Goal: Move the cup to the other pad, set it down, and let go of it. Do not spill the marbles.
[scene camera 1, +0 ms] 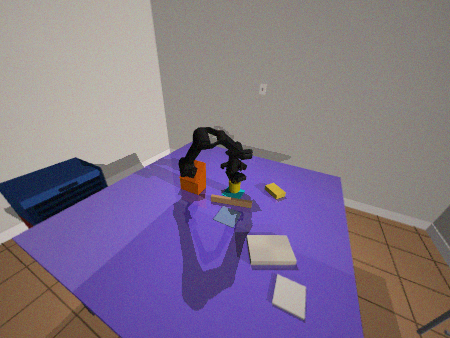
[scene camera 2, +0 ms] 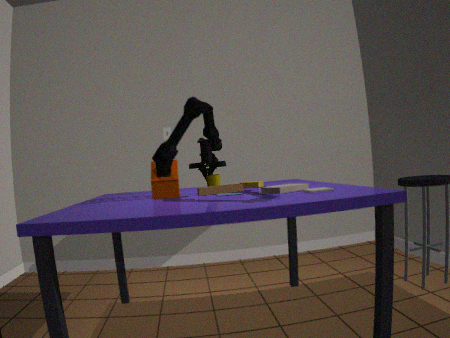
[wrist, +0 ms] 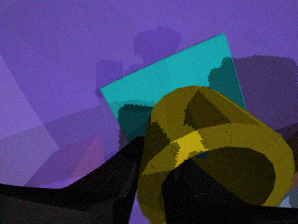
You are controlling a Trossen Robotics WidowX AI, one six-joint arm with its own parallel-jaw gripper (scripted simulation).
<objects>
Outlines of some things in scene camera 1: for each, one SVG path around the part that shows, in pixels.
A white plate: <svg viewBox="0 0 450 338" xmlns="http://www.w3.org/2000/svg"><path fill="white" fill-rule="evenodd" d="M277 274L272 305L304 320L306 286Z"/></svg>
A beige slab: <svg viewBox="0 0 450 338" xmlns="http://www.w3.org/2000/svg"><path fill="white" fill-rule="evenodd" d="M247 235L250 265L296 264L297 260L287 235Z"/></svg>
</objects>
